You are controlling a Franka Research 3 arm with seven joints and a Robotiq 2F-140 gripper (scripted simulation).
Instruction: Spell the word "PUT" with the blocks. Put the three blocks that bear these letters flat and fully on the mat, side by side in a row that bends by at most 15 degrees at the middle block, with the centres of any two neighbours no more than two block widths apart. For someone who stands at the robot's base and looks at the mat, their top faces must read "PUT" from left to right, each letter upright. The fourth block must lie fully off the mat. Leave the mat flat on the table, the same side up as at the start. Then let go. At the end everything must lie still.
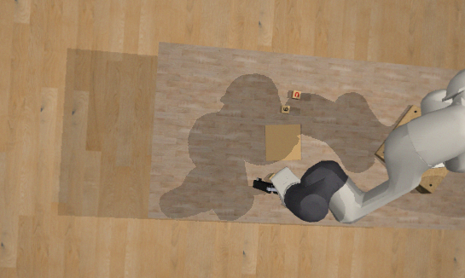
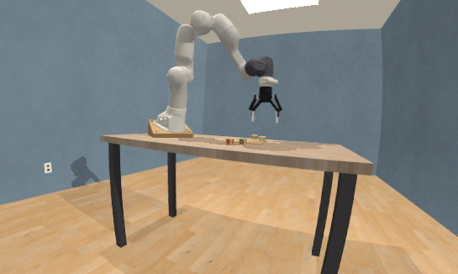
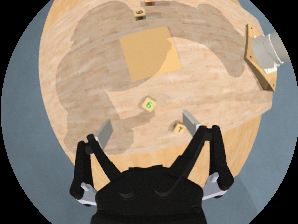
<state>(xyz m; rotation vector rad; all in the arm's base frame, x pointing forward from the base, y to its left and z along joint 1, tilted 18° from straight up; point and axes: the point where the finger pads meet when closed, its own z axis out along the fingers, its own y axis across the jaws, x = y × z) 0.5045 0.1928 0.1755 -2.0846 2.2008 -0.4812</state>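
The green P block is 10 mm behind my hand, 10 mm to the right of it and 110 mm below it. The rest, counted from my hand: T block: 80 mm behind, 90 mm to the left, 110 mm below; block marked 6: 40 mm behind, 270 mm to the right, 110 mm below; tan mat: 40 mm behind, 150 mm to the right, 120 mm below.
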